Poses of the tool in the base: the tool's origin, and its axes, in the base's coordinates. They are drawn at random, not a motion.
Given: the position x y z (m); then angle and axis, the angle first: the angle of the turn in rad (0 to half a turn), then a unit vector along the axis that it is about.
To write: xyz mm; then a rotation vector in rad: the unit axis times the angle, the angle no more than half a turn. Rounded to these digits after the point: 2 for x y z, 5 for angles.
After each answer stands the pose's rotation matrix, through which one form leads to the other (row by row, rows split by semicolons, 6 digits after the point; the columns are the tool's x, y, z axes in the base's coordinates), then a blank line. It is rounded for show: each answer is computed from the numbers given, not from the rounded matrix.
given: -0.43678 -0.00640 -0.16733 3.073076 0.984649 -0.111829 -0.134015
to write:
-436.78 -6.40 -167.33 3.02590 -0.34366 -0.41184
0.939140 -0.210791 -0.271262; -0.229141 -0.972672 -0.037474; -0.255950 0.097350 -0.961776

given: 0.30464 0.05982 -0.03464 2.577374 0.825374 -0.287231 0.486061
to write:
304.64 59.82 -34.64 2.12730 -0.74030 1.25276
0.411891 -0.697326 0.586586; -0.177478 -0.692790 -0.698959; 0.893783 0.183789 -0.409114

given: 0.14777 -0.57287 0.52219 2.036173 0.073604 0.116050 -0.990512
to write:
147.77 -572.87 522.19 0.14987 0.23630 -2.01685
-0.440911 0.897549 -0.001914; -0.872799 -0.429248 -0.232310; -0.209331 -0.100757 0.972640

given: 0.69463 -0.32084 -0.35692 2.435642 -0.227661 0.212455 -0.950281
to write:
694.63 -320.84 -356.92 -0.55450 0.51746 -2.31454
-0.669724 0.531327 0.518809; -0.701677 -0.681509 -0.207834; 0.243145 -0.503227 0.829242

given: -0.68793 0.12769 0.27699 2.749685 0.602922 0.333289 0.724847
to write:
-687.93 127.69 276.99 1.65785 0.91644 1.99310
-0.224713 0.109802 0.968219; 0.663516 -0.710441 0.234563; 0.713618 0.695138 0.086790

